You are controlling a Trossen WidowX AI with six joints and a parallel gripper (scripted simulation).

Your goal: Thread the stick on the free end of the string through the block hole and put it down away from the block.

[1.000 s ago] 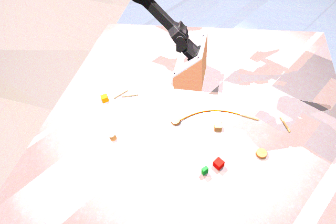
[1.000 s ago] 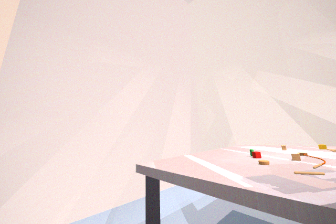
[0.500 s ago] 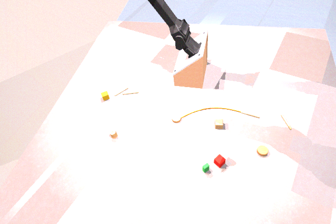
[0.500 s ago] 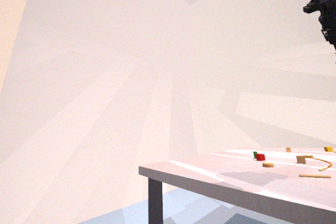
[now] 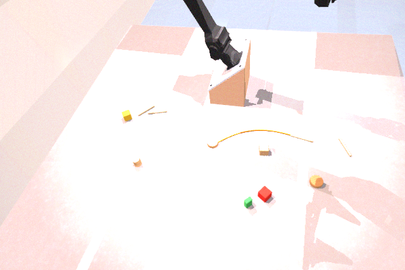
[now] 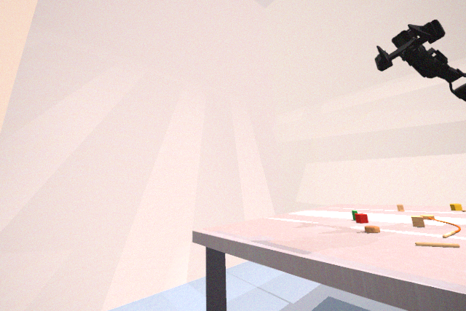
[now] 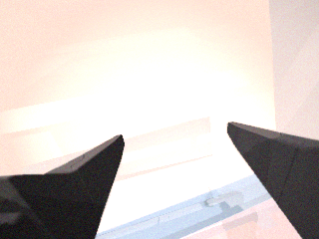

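Now: gripper tip 580 mm above the wooden block, 170 mm to the left of it and 90 mm short of it. Round my gripper tip: stick 590 mm below, 80 mm to the left, 10 mm behind; round disc 580 mm below, 170 mm ahead, 10 mm to the left; red cube 580 mm below, 260 mm ahead, 140 mm to the right.
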